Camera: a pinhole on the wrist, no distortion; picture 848 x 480 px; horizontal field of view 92.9 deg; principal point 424.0 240.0 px. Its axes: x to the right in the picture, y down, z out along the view. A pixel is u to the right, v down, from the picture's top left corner.
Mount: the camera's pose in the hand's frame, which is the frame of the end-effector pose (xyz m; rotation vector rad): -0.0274 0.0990 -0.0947 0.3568 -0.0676 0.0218
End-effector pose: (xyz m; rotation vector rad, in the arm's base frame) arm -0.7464 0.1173 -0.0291 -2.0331 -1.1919 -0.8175
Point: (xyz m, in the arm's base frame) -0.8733 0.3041 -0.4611
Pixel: 249.7 234.0
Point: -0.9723 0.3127 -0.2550
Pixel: 317.4 69.4
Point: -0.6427 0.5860 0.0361
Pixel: 760.7 197.8
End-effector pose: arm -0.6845 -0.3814 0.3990 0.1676 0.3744 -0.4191
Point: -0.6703 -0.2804 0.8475
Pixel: 303.0 424.6
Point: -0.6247 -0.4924 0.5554
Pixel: 520.6 171.7
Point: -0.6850 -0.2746 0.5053
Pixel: 318.3 407.2
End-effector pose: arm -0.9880 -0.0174 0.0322 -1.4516 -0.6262 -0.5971
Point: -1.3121 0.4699 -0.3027
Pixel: 158.4 339.6
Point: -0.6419 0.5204 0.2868
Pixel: 779.7 375.1
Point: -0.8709 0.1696 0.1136
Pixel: 698.8 282.4
